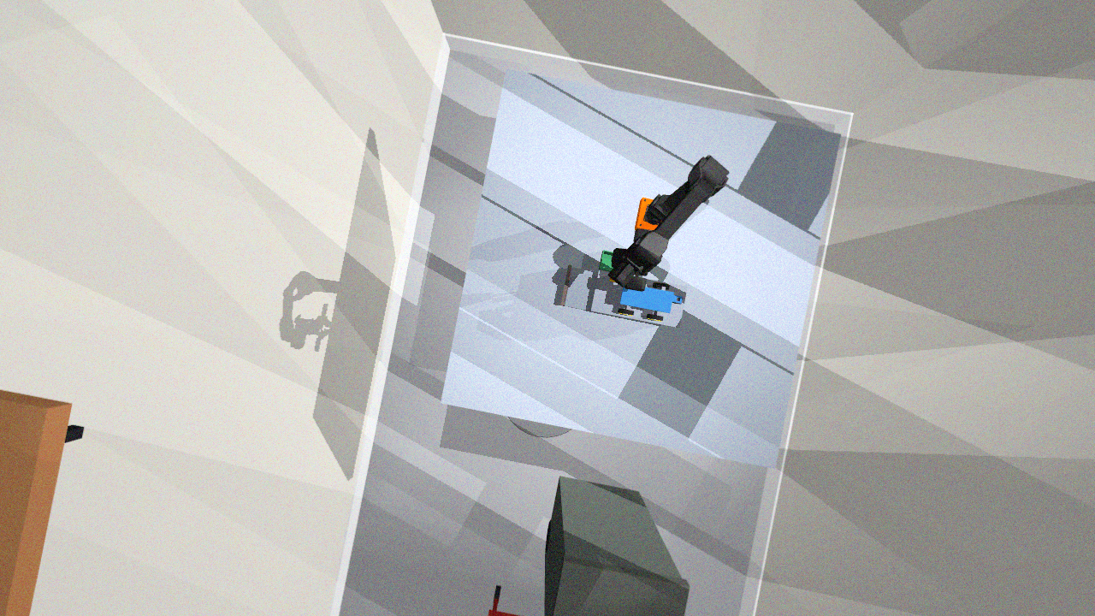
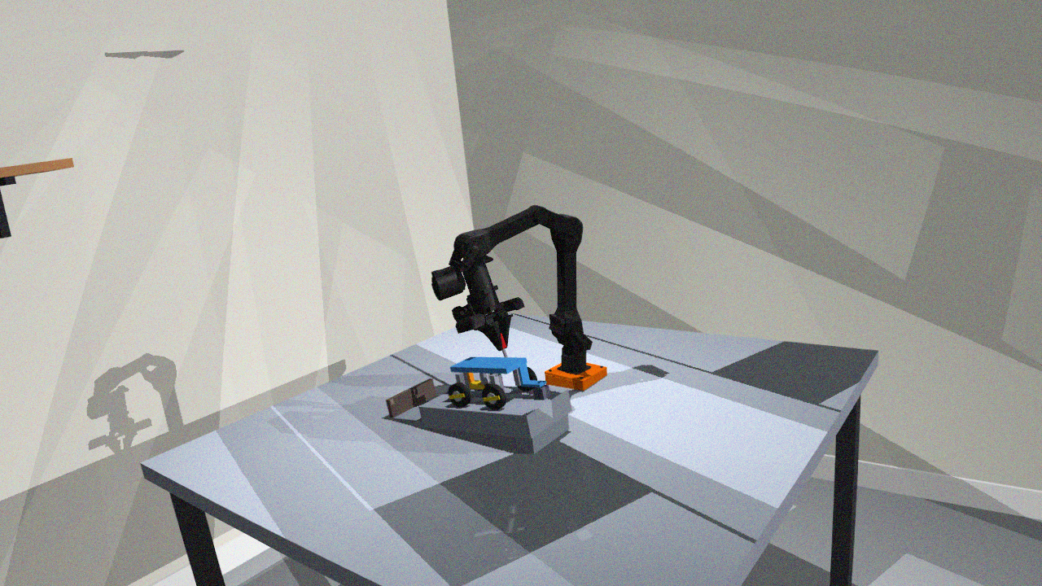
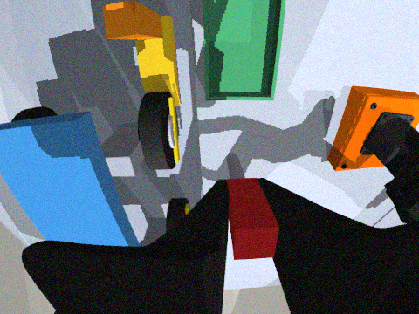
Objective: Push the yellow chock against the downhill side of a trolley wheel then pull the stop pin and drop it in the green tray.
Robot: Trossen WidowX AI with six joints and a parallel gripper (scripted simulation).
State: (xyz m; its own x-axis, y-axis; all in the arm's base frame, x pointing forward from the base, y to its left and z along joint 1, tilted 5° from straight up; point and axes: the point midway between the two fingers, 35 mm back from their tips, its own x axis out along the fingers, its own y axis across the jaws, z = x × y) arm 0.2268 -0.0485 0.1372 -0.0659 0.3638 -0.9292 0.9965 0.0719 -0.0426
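My gripper tip is now 16 cm above the green tray, 5 cm to the left of it and 1 cm past it. The rest, counted from my gripper tip: yellow chock (6 cm below, 5 cm to the right, 5 cm ahead); red-headed stop pin (right at my gripper tip); blue trolley (10 cm ahead, 5 cm to the left, 3 cm below).
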